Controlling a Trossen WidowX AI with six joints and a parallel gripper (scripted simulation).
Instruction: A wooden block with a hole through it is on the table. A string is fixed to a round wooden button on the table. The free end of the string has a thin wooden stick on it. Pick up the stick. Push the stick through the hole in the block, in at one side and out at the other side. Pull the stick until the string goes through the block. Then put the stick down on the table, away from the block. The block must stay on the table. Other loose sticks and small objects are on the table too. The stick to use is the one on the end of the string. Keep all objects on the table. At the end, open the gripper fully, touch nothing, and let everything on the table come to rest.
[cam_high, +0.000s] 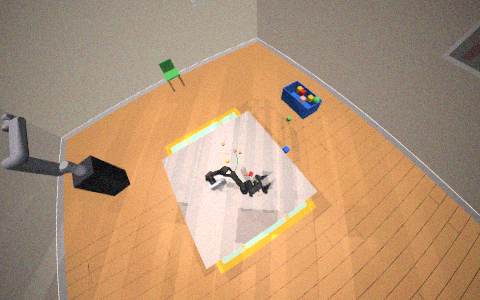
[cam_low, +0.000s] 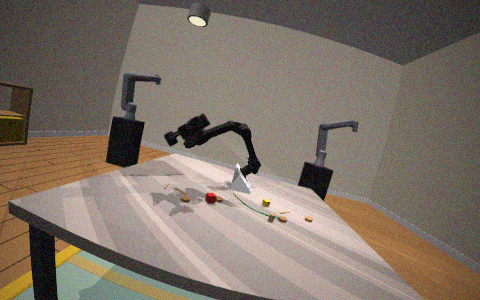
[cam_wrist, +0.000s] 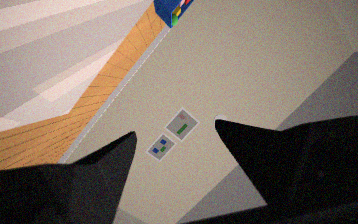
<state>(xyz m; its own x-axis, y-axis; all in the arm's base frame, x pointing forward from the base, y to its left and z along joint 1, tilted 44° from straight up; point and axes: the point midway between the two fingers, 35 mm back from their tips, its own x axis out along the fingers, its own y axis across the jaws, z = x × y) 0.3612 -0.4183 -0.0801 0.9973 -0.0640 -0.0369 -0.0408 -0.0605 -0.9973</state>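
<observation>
Right now the yellow wooden block is 49 cm to the left of my gripper tip, 26 cm below it and 15 cm behind it. Also, from my gripper tip: short wooden cylinder: 48 cm to the left, 26 cm below, 2 cm ahead; then thin wooden stick: 34 cm to the left, 28 cm below, 19 cm behind; then red cube: 26 cm below, 20 cm to the left, 5 cm behind.
</observation>
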